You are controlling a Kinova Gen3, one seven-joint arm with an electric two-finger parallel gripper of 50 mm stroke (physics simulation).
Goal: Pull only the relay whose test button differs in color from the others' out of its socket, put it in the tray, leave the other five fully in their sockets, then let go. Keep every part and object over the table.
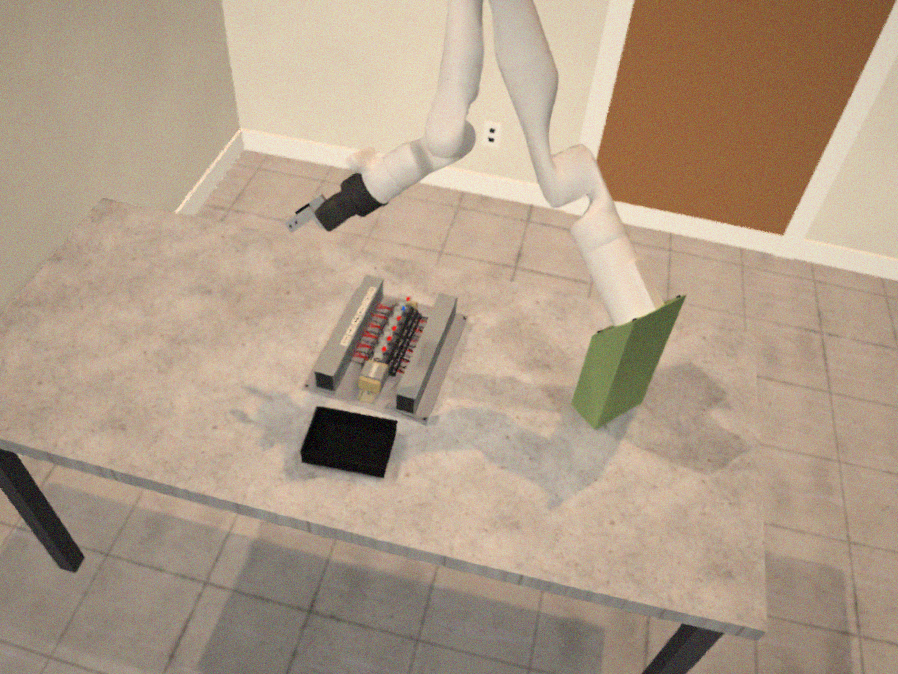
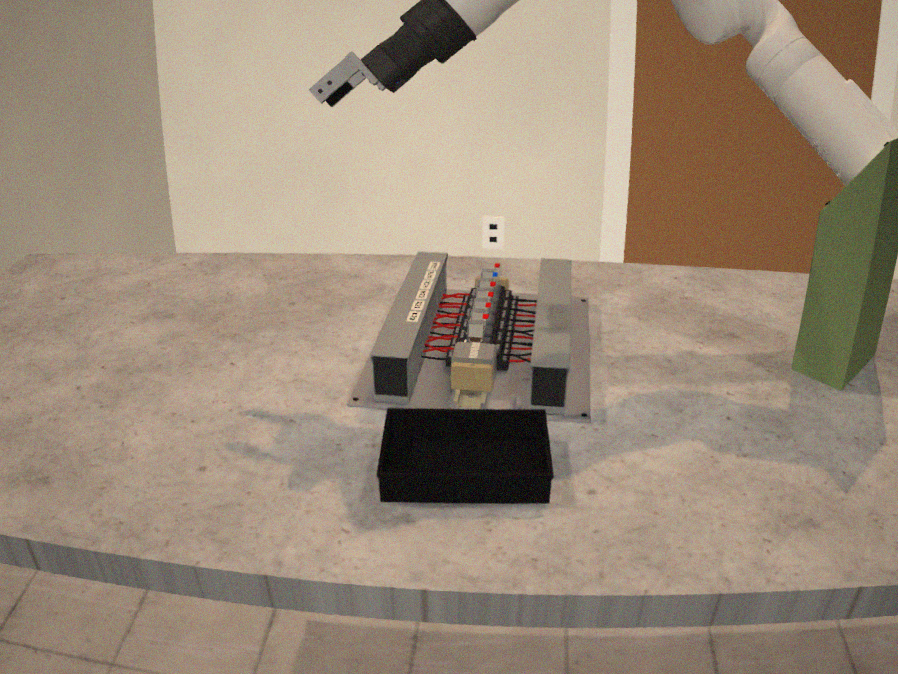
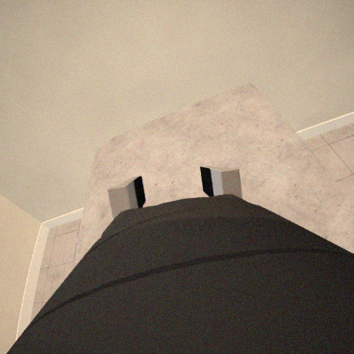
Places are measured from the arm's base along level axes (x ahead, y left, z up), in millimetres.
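Pixels of known places: gripper, between the fingertips: (image 1: 293, 221) (image 2: 320, 98); arm's base, origin of its link: (image 1: 637, 316) (image 2: 874, 165).
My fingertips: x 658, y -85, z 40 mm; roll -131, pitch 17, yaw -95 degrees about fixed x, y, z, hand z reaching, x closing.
For each thing: its middle in the pictures, then the offset to it from my fingertips. "pt": a spot on its surface instead. Level surfaces: height alone.
- relay with the blue test button, middle of its body: (image 2: 488, 289) (image 1: 399, 314) 270 mm down, 199 mm back, 54 mm right
- black tray, middle of its body: (image 2: 465, 454) (image 1: 349, 441) 300 mm down, 158 mm back, 270 mm left
- grey base plate, a spot on its surface: (image 2: 582, 348) (image 1: 445, 363) pt 315 mm down, 314 mm back, 29 mm left
- tan block, middle of its body: (image 2: 474, 364) (image 1: 373, 375) 289 mm down, 174 mm back, 110 mm left
- table, height of its surface: 318 mm down
The relay with the blue test button (image 1: 403, 308) (image 2: 494, 274) sits in the row between the two grey ducts, second from the far end. The other relays (image 1: 389, 338) (image 2: 488, 305) have red test buttons and stand in the same row. The black tray (image 1: 349, 441) (image 2: 464, 488) stands in front of the panel; no part shows inside it. My gripper (image 1: 295, 219) (image 2: 322, 97) (image 3: 172, 183) is open and empty, high above the table, up and to the left of the relay row, tilted down to the left.
Grey ducts (image 1: 351, 332) (image 2: 554, 311) rise on both sides of the relays on the grey base plate (image 1: 451, 362) (image 2: 582, 348). A tan block (image 1: 372, 380) (image 2: 472, 376) stands at the row's near end. A green pedestal (image 1: 625, 366) (image 2: 843, 290) carries the arm at the right of the table (image 1: 580, 522) (image 2: 217, 464) (image 3: 215, 130).
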